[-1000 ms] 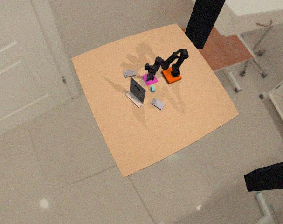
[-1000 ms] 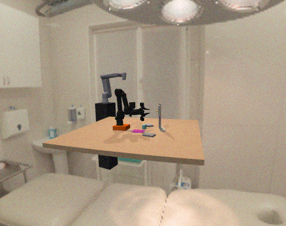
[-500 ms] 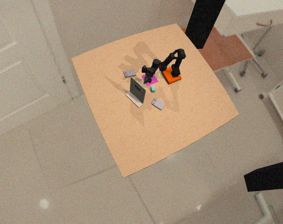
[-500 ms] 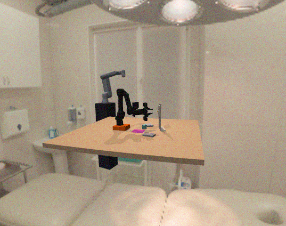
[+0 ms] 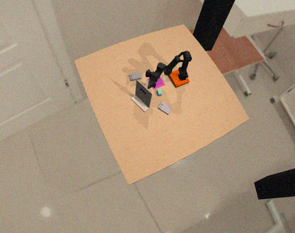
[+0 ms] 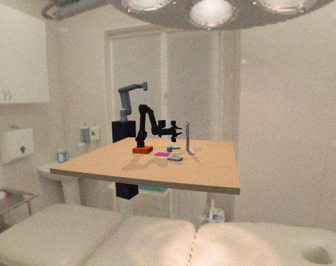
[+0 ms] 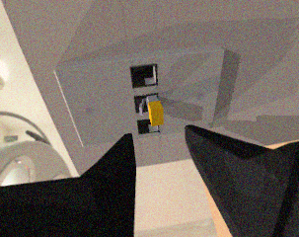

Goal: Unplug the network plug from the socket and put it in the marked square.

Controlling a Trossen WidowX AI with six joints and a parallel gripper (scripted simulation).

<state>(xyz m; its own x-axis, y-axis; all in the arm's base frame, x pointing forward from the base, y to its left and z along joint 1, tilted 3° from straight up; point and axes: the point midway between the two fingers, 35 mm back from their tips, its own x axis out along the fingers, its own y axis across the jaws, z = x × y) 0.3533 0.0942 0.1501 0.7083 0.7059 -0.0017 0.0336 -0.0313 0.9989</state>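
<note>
Now: the grey network plug 30 mm ahead of my gripper tip and 20 mm to the left of it. Round my gripper tip: upright grey panel (50 mm ahead, 30 mm to the left, 70 mm below); magenta marked square (130 mm behind, 140 mm to the right, 200 mm below); teal block (120 mm behind, 20 mm to the right, 180 mm below).
</note>
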